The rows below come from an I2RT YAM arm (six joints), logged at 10 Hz.
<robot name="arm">
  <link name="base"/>
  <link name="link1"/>
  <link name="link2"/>
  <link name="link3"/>
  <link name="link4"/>
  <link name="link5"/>
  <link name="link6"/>
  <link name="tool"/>
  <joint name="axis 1" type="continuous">
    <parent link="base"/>
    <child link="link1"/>
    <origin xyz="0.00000 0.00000 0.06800" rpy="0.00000 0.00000 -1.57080"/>
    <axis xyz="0 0 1"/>
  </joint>
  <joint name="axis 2" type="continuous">
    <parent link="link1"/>
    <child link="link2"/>
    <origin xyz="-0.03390 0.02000 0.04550" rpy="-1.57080 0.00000 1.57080"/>
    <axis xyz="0 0 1"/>
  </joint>
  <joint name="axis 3" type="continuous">
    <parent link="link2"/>
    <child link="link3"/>
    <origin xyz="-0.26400 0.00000 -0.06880" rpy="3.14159 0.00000 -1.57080"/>
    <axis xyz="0 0 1"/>
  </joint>
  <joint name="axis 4" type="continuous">
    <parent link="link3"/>
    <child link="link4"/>
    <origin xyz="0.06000 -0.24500 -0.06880" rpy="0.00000 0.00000 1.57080"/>
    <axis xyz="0 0 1"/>
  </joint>
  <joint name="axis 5" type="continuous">
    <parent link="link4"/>
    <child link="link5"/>
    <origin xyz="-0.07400 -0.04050 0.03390" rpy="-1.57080 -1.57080 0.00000"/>
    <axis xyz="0 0 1"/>
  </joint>
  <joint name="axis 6" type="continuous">
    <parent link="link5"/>
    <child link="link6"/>
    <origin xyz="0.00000 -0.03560 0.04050" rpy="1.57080 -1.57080 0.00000"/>
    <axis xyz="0 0 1"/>
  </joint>
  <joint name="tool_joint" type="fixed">
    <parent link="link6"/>
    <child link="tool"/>
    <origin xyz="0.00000 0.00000 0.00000" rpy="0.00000 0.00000 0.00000"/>
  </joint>
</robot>
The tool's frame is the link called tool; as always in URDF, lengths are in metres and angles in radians. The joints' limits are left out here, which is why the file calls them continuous.
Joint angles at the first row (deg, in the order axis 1, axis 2, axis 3, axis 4, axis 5, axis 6):
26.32 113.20 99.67 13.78 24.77 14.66
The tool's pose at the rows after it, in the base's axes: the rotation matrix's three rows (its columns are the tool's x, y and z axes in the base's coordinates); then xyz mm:
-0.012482 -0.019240 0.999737; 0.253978 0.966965 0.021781; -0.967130 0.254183 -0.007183; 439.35 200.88 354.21
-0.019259 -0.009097 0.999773; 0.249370 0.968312 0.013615; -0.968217 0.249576 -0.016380; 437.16 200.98 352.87
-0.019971 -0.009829 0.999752; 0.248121 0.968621 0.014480; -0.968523 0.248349 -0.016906; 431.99 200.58 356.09
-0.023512 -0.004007 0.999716; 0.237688 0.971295 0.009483; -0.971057 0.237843 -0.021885; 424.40 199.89 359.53
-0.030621 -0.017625 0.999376; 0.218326 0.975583 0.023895; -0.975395 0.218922 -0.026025; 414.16 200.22 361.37
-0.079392 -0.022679 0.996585; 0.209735 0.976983 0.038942; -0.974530 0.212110 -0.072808; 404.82 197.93 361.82
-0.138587 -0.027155 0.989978; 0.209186 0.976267 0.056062; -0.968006 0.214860 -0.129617; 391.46 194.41 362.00
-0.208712 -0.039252 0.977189; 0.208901 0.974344 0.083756; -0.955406 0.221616 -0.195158; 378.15 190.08 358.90
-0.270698 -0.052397 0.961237; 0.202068 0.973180 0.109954; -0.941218 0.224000 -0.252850; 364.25 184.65 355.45
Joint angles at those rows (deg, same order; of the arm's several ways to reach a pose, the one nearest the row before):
26.36 113.29 99.32 13.52 25.11 14.92
26.53 112.87 98.67 13.16 25.75 14.91
26.78 111.74 97.84 12.83 25.95 14.85
27.17 110.12 96.53 12.19 26.62 14.39
27.77 108.02 94.23 12.12 26.39 13.39
28.02 105.92 92.84 8.44 25.71 14.29
28.38 103.02 90.73 4.07 24.91 15.99
28.59 100.17 88.27 -0.36 23.20 17.95
28.71 97.18 85.49 -4.07 21.42 19.27

